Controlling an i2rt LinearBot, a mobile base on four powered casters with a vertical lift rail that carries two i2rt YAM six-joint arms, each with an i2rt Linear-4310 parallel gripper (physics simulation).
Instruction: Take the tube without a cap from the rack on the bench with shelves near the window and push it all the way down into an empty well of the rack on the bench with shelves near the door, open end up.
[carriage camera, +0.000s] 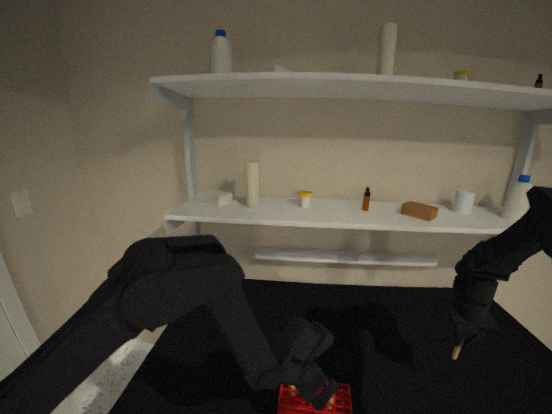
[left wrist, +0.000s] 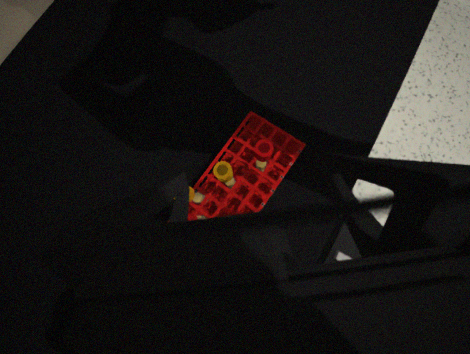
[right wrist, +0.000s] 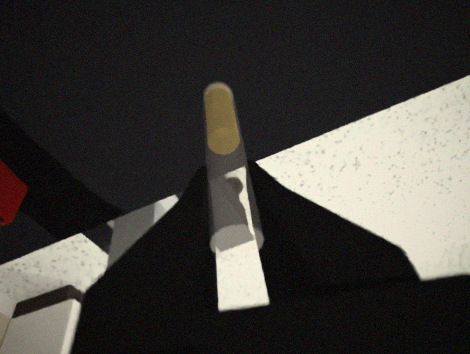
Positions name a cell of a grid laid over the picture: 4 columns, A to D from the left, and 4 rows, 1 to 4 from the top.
Scene:
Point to my left gripper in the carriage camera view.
C4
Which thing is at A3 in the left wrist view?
My left gripper.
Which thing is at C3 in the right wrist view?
An uncapped tube.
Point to my right gripper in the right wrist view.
B2

